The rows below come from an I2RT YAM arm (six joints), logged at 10 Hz.
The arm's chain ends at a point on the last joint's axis. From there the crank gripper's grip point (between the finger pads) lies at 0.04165 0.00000 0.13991 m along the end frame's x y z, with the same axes.
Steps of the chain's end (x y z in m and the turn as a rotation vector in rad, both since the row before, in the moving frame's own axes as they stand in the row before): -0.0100 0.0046 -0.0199 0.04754 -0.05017 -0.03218; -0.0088 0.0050 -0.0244 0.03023 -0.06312 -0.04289; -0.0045 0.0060 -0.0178 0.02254 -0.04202 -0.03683; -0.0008 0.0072 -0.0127 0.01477 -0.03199 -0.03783; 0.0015 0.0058 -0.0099 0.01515 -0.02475 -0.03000; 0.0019 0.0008 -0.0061 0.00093 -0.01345 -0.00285
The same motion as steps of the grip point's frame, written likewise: -0.0172 -0.0033 -0.0182 0.04754 -0.05017 -0.03218; -0.0178 -0.0009 -0.0221 0.03023 -0.06312 -0.04289; -0.0105 0.0014 -0.0162 0.02254 -0.04202 -0.03683; -0.0054 0.0036 -0.0115 0.01477 -0.03199 -0.03783; -0.0020 0.0025 -0.0089 0.01515 -0.02475 -0.03000; 0.0000 0.0006 -0.0056 0.00093 -0.01345 -0.00285
